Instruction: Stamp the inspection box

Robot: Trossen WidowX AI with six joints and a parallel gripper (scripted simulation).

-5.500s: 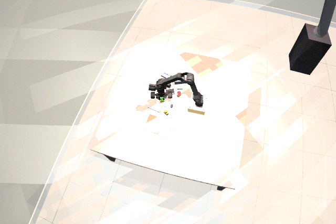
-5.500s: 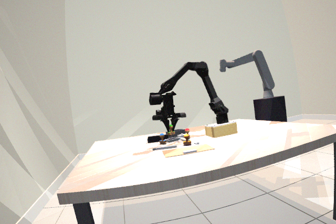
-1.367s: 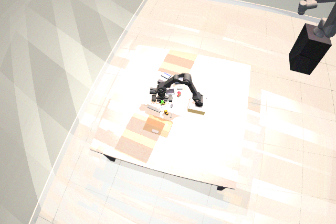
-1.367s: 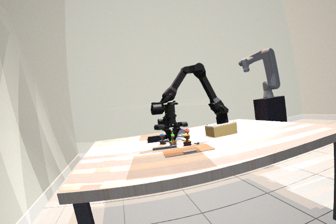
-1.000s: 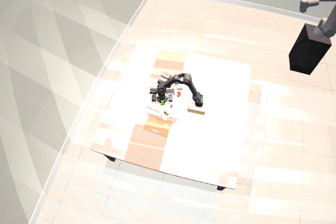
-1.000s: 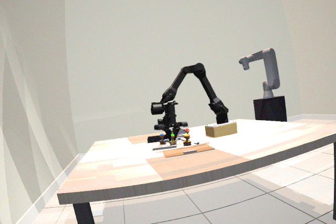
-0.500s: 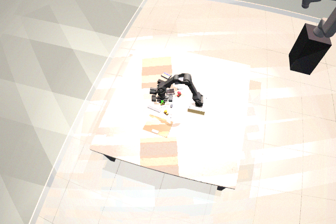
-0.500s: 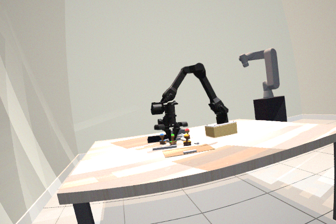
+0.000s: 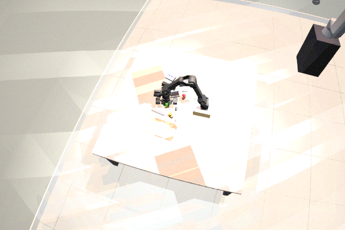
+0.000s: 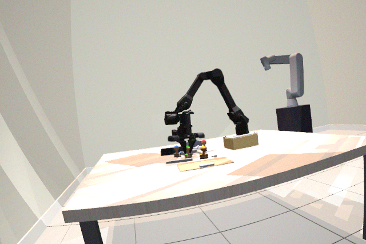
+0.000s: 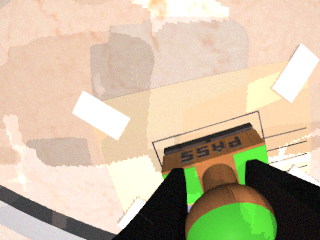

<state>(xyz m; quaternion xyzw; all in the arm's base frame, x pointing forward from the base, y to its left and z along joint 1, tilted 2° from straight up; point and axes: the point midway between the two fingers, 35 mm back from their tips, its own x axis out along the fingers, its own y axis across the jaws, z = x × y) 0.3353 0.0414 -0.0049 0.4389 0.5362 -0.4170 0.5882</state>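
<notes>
Now: the white card 3 cm below my gripper tip. From my gripper tip the other things lie so: green-knobbed stamp: right at my gripper tip; then marker: 9 cm behind, 3 cm to the right, 1 cm below; then blue-knobbed stamp: 4 cm ahead, 8 cm to the right.
</notes>
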